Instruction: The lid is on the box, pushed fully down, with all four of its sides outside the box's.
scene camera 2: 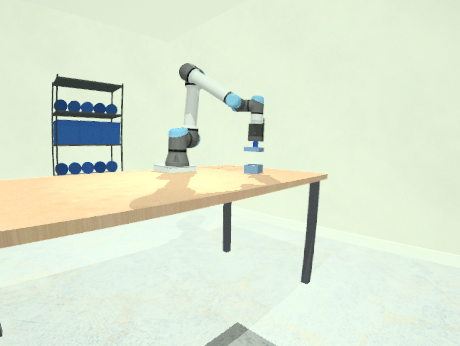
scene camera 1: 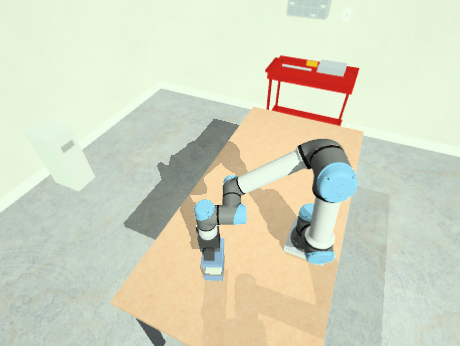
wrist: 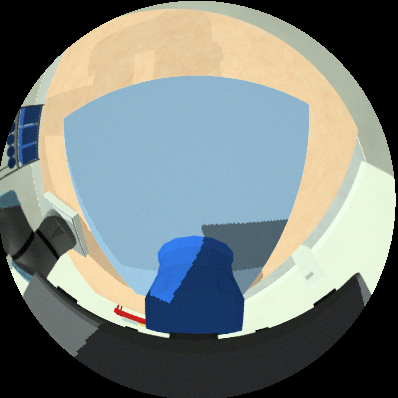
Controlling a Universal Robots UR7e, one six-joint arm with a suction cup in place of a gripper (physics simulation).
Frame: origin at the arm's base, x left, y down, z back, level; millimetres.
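Seen in the pictures: hand, tool point: (wrist: pixel 195 242); arm's base, link origin: (scene camera 2: pixel 177 165) (wrist: pixel 61 227).
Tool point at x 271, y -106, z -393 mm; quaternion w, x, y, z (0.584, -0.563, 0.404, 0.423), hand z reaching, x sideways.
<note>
Offsets run from my tool point to a thing's top centre. Level surfaces: height alone.
My gripper's blue suction cup (scene camera 2: pixel 255 144) (wrist: pixel 195 285) holds the light-blue lid @[dx +1, dy -15, dz +8 mm] (scene camera 1: pixel 218 261) (scene camera 2: pixel 254 149) (wrist: pixel 185 160) from above. The lid looks level and hangs in the air with a clear gap under it. The blue box @[dx +2, dy +93, dz +9 mm] (scene camera 1: pixel 214 278) (scene camera 2: pixel 253 169) stands upright on the table below the lid, its pale top or contents partly showing in scene camera 1. In scene camera 2 the lid is roughly straight above the box. In scene camera 1 the lid covers the far part of the box. The box does not show in the wrist view, where the lid fills the middle.
The wooden table @[dy +141 mm] (scene camera 1: pixel 280 295) (scene camera 2: pixel 100 200) carries the arm's base plate (scene camera 1: pixel 295 245) (scene camera 2: pixel 175 169) to one side of the box. A red cart (scene camera 1: pixel 312 79) stands beyond the table's far end. A shelf rack (scene camera 2: pixel 87 82) stands in the background.
</note>
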